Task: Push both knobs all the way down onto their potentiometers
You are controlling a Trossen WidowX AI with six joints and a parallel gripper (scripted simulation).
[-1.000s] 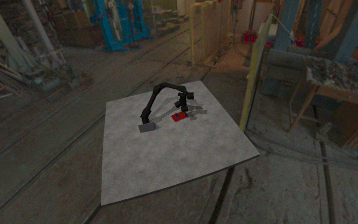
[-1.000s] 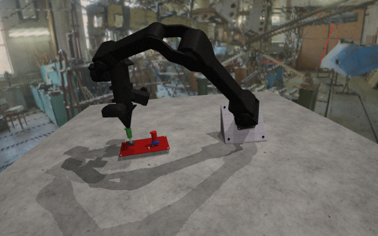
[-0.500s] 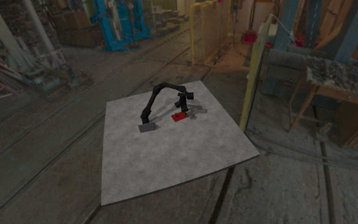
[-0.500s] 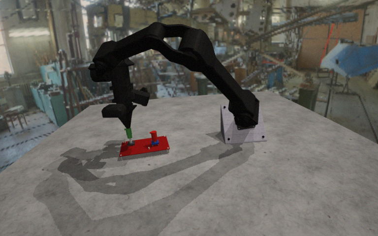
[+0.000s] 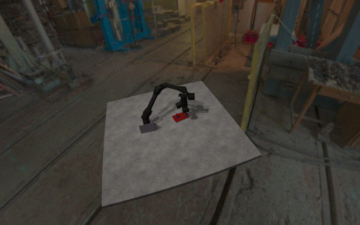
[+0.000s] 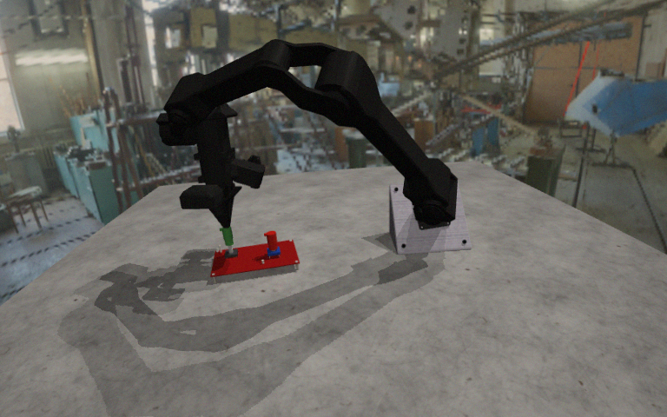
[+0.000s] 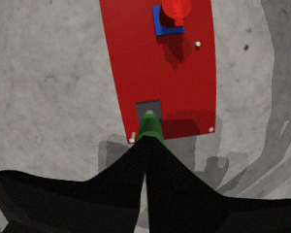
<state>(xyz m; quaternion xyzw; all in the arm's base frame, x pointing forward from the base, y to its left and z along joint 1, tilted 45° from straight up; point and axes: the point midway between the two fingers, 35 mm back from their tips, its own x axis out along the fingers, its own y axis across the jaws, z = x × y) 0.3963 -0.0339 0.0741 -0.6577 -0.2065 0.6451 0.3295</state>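
The potentiometer with green knob lies 30 mm below my gripper tip. Round my gripper tip: potentiometer with red knob: 80 mm behind, 30 mm below, 10 mm to the left.
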